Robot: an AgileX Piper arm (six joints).
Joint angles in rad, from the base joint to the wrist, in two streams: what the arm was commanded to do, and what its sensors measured. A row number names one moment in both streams.
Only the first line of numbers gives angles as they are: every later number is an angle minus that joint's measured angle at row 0.
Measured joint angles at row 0:
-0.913, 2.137, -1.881, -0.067, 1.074, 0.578
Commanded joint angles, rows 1 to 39:
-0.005, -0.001, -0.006, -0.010, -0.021, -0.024
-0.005, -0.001, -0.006, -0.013, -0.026, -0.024
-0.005, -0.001, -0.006, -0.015, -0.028, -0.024
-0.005, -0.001, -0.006, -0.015, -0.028, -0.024
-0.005, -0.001, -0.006, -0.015, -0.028, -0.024
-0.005, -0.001, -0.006, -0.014, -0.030, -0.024
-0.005, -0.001, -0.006, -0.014, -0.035, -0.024
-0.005, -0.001, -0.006, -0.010, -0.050, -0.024
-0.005, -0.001, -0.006, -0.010, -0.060, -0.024
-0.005, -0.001, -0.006, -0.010, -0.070, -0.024
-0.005, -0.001, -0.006, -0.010, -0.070, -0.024
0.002, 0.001, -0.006, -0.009, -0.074, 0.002
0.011, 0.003, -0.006, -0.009, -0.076, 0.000
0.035, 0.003, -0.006, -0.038, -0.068, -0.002
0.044, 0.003, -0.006, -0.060, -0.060, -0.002
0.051, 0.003, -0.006, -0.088, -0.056, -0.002
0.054, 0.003, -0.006, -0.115, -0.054, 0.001
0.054, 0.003, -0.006, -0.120, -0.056, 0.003
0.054, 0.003, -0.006, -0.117, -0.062, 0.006
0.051, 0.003, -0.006, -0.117, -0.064, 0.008
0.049, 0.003, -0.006, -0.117, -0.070, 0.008
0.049, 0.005, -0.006, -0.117, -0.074, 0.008
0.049, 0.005, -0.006, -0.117, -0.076, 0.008
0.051, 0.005, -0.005, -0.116, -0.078, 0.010
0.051, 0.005, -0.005, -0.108, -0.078, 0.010
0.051, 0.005, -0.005, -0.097, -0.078, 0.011
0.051, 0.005, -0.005, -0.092, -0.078, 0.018
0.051, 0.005, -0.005, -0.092, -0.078, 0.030
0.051, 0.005, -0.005, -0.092, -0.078, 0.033
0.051, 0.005, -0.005, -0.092, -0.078, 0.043
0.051, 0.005, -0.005, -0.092, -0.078, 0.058
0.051, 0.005, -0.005, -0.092, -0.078, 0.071
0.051, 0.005, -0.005, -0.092, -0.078, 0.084
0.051, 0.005, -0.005, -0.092, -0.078, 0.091
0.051, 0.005, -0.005, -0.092, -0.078, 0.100
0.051, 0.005, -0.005, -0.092, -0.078, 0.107
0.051, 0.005, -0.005, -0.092, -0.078, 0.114
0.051, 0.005, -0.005, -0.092, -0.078, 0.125
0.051, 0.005, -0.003, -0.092, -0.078, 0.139
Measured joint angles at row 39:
0.051, 0.000, 0.000, -0.086, -0.092, 0.095
